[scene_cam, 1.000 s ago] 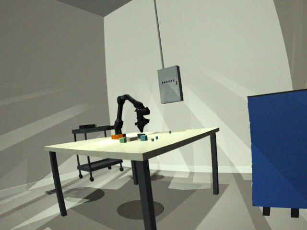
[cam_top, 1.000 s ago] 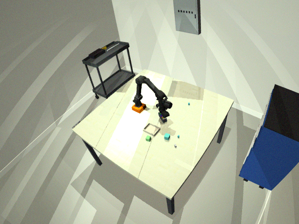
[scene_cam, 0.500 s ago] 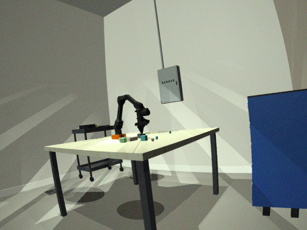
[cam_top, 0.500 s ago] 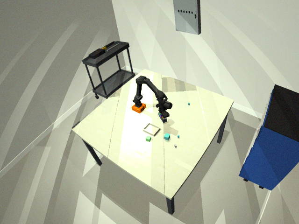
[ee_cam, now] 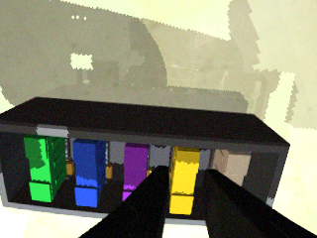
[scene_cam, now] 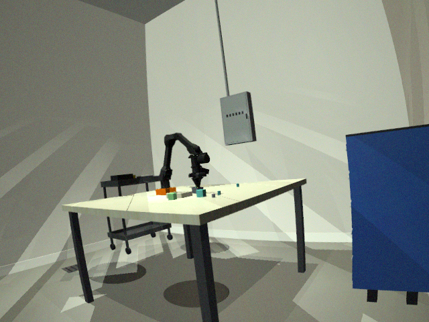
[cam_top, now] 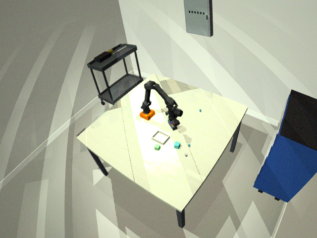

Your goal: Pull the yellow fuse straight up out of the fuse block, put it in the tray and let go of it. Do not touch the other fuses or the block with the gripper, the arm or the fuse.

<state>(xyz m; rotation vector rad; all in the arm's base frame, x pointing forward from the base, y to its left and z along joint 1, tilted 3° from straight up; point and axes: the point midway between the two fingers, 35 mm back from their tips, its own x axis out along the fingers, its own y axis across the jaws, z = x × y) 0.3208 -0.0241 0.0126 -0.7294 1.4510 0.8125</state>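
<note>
My gripper tip is 10 mm above the yellow fuse. Also, from my gripper tip: blue fuse 30 mm behind, 20 mm to the left, 10 mm below; then purple fuse 20 mm behind, 10 mm to the left, 10 mm below; then white fuse 20 mm ahead, 10 mm to the right, 10 mm below.
</note>
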